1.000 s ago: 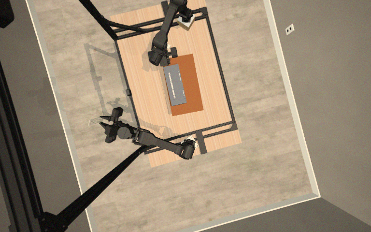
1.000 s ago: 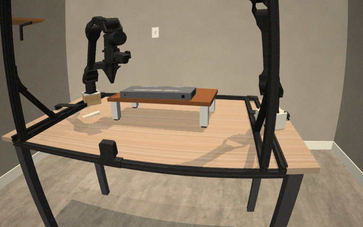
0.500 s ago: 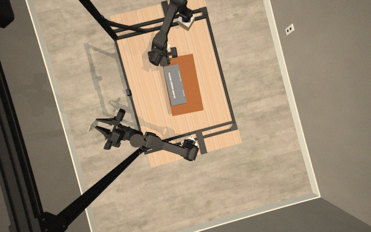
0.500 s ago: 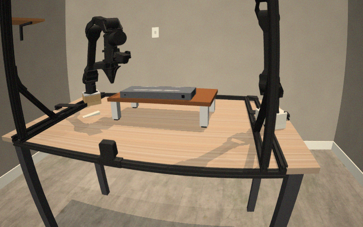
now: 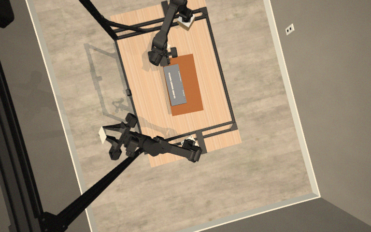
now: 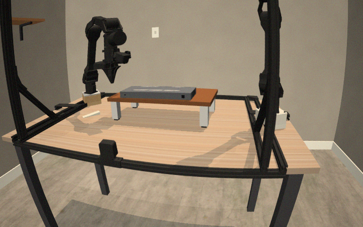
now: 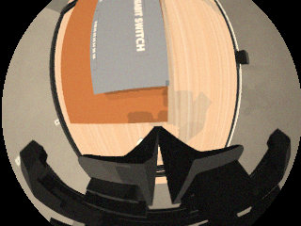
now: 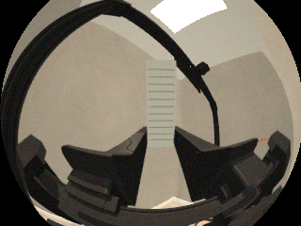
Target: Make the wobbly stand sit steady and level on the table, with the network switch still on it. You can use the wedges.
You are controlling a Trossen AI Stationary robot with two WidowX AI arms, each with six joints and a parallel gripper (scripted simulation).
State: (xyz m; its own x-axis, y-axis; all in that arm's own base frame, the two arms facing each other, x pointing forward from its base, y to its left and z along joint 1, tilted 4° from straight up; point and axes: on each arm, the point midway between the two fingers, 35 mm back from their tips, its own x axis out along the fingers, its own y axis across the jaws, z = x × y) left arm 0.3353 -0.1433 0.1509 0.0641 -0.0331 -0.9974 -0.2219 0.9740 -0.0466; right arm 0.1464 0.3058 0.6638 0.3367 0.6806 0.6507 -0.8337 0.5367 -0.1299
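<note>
The pale wedge lies 40 mm above my right hand and 10 mm behind it. Round my right hand: grey network switch 590 mm below, 280 mm to the left, 240 mm ahead; stand 660 mm below, 290 mm ahead, 280 mm to the left.
</note>
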